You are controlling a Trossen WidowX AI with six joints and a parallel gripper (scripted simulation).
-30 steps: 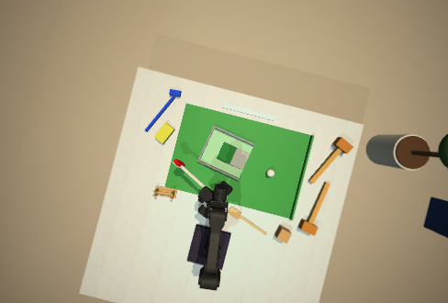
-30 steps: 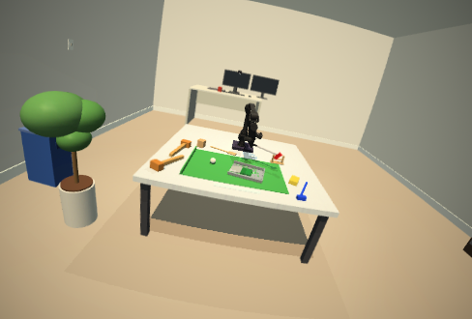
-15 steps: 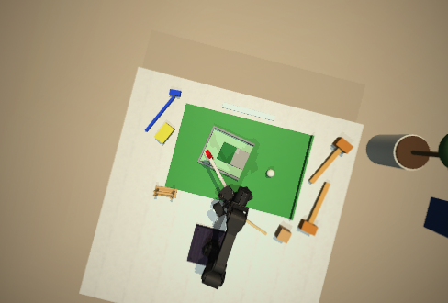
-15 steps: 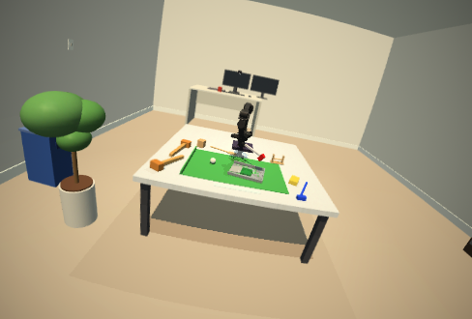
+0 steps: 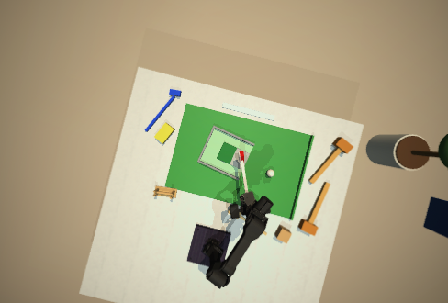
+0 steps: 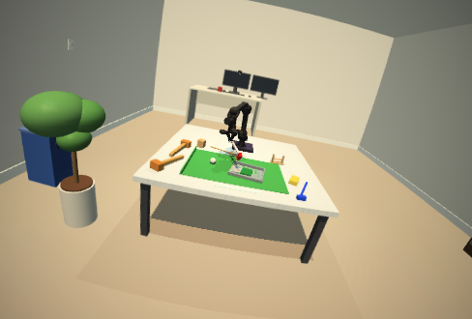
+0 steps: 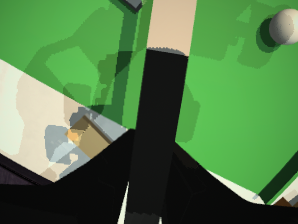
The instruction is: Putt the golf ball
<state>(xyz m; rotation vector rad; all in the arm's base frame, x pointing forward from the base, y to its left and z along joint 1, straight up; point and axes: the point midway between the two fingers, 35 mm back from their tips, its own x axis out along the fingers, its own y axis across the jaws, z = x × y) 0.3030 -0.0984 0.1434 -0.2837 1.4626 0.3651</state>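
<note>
Right now my gripper tip is 100 mm short of the red putter, 50 mm to the right of it and 10 mm below it. The rest, counted from my gripper tip: white golf ball (160 mm ahead, 90 mm to the right, 110 mm below); then yellow block (210 mm ahead, 530 mm to the left, 120 mm below); then small wooden bench (110 mm behind, 430 mm to the left, 100 mm below).
</note>
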